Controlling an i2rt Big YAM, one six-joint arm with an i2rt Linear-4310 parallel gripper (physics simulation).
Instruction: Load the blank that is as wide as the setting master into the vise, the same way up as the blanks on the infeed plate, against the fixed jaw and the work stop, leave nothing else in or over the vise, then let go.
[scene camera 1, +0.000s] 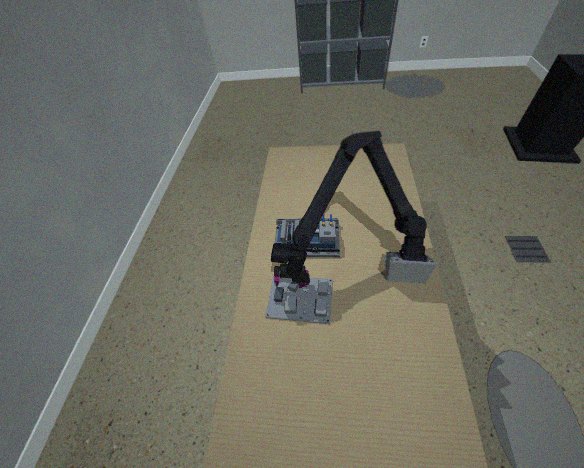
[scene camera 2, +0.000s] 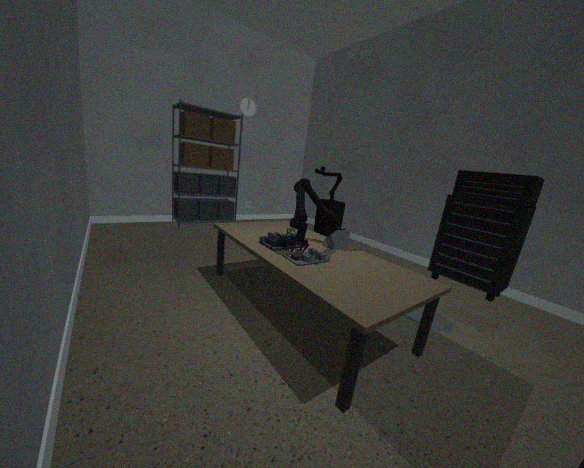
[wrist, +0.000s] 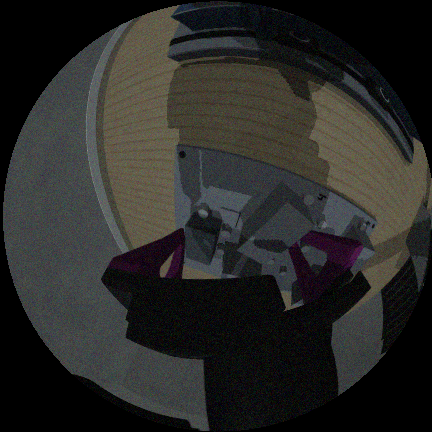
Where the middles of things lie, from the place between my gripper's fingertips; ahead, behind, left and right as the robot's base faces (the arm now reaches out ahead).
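Grey infeed plate (scene camera 1: 276, 310): from my hand, 3 cm to the left, 2 cm below, 5 cm behind.
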